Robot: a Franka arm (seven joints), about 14 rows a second.
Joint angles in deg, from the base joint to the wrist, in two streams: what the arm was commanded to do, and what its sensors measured. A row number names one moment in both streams.
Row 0, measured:
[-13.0, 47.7, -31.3, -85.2, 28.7, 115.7, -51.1]
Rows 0 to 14, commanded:
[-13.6, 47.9, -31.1, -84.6, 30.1, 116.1, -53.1]
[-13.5, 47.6, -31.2, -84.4, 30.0, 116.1, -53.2]
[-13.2, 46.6, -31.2, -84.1, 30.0, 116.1, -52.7]
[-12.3, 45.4, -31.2, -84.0, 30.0, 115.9, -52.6]
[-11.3, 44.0, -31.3, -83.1, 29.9, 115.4, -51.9]
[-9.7, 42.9, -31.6, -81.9, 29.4, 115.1, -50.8]
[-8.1, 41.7, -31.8, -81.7, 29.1, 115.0, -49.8]
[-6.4, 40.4, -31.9, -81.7, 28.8, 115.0, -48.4]
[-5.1, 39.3, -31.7, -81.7, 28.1, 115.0, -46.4]
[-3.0, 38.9, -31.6, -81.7, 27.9, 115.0, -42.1]
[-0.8, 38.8, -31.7, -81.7, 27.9, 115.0, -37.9]
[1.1, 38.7, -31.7, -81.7, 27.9, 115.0, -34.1]
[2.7, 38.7, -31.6, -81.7, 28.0, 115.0, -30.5]
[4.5, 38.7, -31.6, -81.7, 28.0, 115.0, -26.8]
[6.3, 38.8, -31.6, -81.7, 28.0, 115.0, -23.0]
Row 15, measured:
[3.7, 39.2, -31.2, -81.0, 28.6, 115.3, -28.7]
